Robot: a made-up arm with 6 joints.
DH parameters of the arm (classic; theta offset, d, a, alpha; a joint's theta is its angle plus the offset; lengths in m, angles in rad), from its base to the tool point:
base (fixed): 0 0.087 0 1.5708
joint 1: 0 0.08 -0.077 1.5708
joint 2: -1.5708 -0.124 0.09 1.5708
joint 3: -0.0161 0 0.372 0
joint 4: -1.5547 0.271 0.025 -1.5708
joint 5: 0 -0.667 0.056 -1.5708
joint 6: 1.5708 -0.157 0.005 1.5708
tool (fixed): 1.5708 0.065 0 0
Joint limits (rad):
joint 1: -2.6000..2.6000
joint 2: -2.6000..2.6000
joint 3: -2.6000..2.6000
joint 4: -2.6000..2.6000
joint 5: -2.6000..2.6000
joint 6: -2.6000..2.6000
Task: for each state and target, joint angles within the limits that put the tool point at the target. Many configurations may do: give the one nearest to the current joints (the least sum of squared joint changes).
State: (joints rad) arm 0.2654 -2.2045 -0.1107 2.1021 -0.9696 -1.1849
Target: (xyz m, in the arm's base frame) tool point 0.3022 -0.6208 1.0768
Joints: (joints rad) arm -0.2397 -2.4401 -0.8696 2.4741 -0.8232 -0.8633
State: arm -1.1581 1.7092 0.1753 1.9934 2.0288 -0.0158
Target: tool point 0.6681 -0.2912 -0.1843
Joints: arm -1.2190 2.0554 0.6439 1.1625 2.3486 -0.2058
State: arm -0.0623 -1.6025 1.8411 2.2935 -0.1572 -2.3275
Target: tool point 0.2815 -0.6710 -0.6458
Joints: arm 0.6253 -2.1464 1.6252 2.4525 -0.0979 -2.3909
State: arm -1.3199 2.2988 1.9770 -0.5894 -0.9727 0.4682
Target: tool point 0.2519 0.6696 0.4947
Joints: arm -1.3296 2.2186 2.3026 -1.4394 -1.0590 0.5833
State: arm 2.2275 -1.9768 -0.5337 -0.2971 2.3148 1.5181
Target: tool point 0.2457 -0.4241 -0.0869
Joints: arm 1.6817 -2.4603 -1.3689 -0.5867 2.3742 1.5383
